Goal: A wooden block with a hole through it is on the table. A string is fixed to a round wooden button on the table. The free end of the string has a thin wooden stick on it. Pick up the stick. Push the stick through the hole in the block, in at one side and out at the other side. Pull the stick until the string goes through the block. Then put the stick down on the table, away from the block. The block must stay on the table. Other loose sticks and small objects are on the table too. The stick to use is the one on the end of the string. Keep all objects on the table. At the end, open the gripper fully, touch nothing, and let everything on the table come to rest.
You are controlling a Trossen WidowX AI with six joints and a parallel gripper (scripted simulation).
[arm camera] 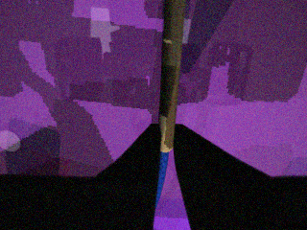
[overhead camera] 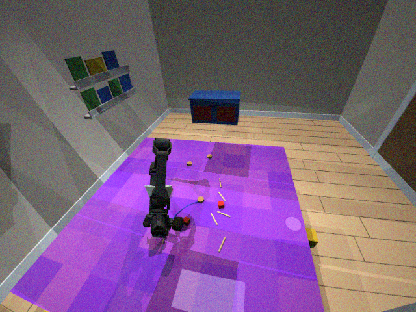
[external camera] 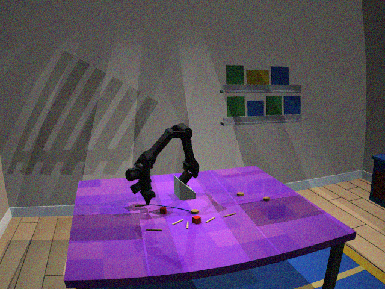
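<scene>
The red block lies 8 cm to the left of my gripper tip and 8 cm ahead of it. Round my gripper tip: thin wooden stick: 2 cm to the right; then round wooden button: 23 cm to the left, 11 cm ahead, 1 cm below.
</scene>
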